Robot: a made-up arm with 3 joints. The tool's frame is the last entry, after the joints. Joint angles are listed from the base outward. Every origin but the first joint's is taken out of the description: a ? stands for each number. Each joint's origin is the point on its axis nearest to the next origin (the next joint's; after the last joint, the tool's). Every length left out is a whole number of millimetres.
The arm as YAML. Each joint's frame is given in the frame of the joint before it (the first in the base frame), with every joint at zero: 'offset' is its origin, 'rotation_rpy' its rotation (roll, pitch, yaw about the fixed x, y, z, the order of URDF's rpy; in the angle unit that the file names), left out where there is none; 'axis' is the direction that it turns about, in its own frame. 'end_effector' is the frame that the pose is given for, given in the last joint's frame.
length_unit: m
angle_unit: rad
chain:
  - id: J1
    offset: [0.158, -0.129, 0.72]
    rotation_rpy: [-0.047, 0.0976, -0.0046]
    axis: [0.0, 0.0, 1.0]
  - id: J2
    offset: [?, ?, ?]
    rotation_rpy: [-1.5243, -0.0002, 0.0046]
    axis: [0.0, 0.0, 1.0]
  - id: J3
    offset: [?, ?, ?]
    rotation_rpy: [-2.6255, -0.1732, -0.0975]
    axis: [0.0, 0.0, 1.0]
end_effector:
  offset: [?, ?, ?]
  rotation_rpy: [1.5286, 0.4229, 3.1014]
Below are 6 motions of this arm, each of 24 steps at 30 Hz.
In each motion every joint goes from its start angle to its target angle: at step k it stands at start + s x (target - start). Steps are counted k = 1, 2, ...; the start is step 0. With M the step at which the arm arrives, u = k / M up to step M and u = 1 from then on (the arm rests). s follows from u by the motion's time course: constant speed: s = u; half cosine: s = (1 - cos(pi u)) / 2; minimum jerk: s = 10 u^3 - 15 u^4 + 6 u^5.
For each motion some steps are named. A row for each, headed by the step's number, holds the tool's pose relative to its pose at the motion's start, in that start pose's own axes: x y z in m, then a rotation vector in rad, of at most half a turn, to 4 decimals.
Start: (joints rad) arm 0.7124 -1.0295 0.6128
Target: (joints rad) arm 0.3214 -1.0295 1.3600
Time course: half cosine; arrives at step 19
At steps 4, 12, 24:
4: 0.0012 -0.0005 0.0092 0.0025 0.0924 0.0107
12: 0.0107 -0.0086 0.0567 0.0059 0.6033 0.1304
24: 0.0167 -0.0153 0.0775 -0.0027 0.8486 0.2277

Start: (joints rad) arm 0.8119 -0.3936 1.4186
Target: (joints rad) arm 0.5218 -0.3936 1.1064
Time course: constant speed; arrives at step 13
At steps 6, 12, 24:
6: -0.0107 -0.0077 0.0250 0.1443 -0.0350 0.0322
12: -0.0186 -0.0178 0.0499 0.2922 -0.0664 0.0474
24: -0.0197 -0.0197 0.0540 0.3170 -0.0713 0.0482

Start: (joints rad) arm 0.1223 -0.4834 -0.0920
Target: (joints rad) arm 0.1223 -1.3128 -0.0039
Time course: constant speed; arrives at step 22
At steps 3, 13, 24:
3: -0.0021 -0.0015 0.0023 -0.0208 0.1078 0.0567
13: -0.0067 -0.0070 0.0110 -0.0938 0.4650 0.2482
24: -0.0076 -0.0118 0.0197 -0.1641 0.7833 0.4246

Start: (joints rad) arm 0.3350 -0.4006 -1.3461
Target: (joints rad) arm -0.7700 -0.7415 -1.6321
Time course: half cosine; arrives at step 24
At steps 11, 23, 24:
11: 0.0653 0.0314 -0.0691 -0.3063 0.0744 -0.3151
23: 0.1478 0.0043 -0.1670 -0.6996 0.1206 -0.7486
24: 0.1483 0.0038 -0.1677 -0.7026 0.1207 -0.7519

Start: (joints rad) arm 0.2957 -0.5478 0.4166
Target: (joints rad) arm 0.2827 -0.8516 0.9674
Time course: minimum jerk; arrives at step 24
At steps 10, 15, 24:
10: 0.0021 0.0015 0.0002 -0.1188 0.2539 0.0633
15: 0.0039 0.0034 -0.0013 -0.2585 0.5258 0.1324
24: 0.0044 0.0048 -0.0035 -0.3671 0.7199 0.1824

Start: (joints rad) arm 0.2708 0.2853 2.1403
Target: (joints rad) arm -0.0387 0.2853 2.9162
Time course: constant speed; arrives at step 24
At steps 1, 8, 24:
1: -0.0003 0.0002 0.0023 -0.0069 0.0400 0.0052
8: -0.0015 0.0014 0.0173 -0.0584 0.3178 0.0507
24: -0.0028 0.0024 0.0462 -0.2009 0.9348 0.2131

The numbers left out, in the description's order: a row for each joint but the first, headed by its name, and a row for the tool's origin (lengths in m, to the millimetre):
J2: 0.079 -0.181 0.0
J3: 0.011 0.05 0.0
tool: 0.005 0.026 0.0

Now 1 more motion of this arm.
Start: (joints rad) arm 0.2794 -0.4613 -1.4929
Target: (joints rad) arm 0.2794 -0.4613 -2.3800
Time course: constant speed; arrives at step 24
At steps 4, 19, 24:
4: -0.0035 -0.0015 -0.0009 0.0607 -0.1347 -0.0057
19: -0.0146 -0.0062 -0.0090 0.2882 -0.6398 -0.0270
24: -0.0172 -0.0072 -0.0130 0.3641 -0.8082 -0.0341

